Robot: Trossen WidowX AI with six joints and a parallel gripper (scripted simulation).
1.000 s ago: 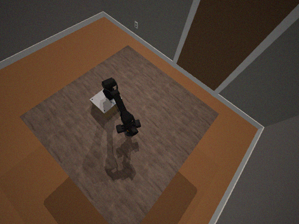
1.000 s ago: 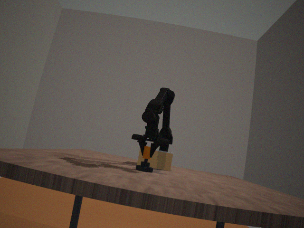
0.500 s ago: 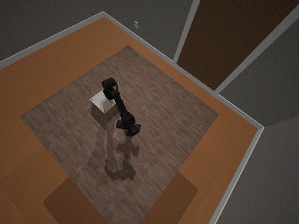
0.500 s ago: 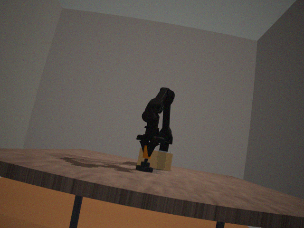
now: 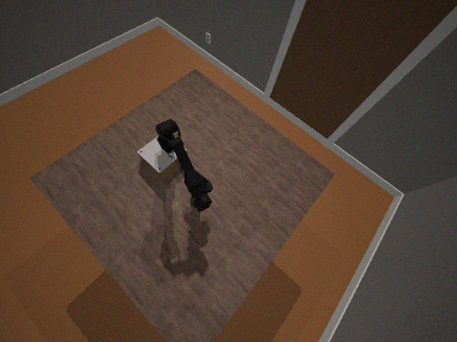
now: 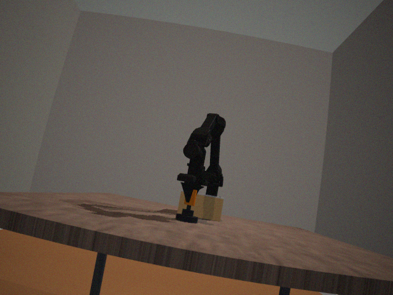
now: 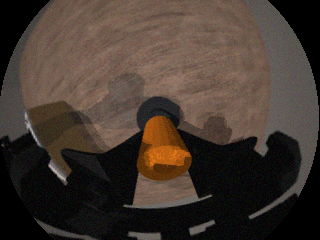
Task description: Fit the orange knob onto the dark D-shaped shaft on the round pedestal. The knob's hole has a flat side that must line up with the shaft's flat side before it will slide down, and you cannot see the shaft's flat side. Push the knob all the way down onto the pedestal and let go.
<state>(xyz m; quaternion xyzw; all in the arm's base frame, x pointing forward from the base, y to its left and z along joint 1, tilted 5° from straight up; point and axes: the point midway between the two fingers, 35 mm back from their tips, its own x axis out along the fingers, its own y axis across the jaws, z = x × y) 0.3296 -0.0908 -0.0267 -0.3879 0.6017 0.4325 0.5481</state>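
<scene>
Right now the orange knob is 20 mm above my gripper tip. The rest, counted from my gripper tip: pedestal (40 mm below).
</scene>
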